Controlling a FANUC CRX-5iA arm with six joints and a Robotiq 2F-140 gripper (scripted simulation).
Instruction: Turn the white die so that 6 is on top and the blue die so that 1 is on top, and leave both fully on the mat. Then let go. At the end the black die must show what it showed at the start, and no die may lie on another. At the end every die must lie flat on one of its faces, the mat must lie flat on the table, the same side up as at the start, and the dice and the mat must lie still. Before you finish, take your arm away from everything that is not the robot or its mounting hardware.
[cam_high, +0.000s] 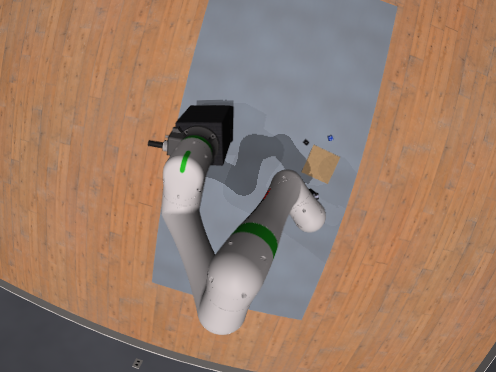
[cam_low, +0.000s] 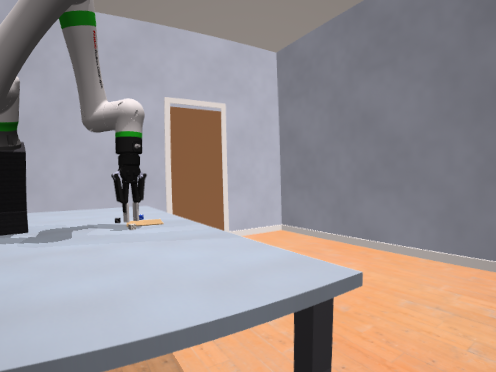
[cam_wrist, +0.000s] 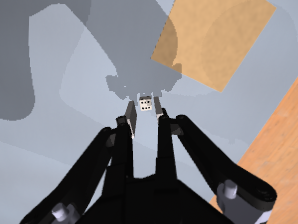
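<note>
Right now my hand is 50 mm above the white die. The rest, counted from my hand: blue die (90 mm ahead, 260 mm to the left, 50 mm below); black die (10 mm behind, 210 mm to the left, 50 mm below); tan mat (80 mm ahead, 130 mm to the left, 60 mm below).
</note>
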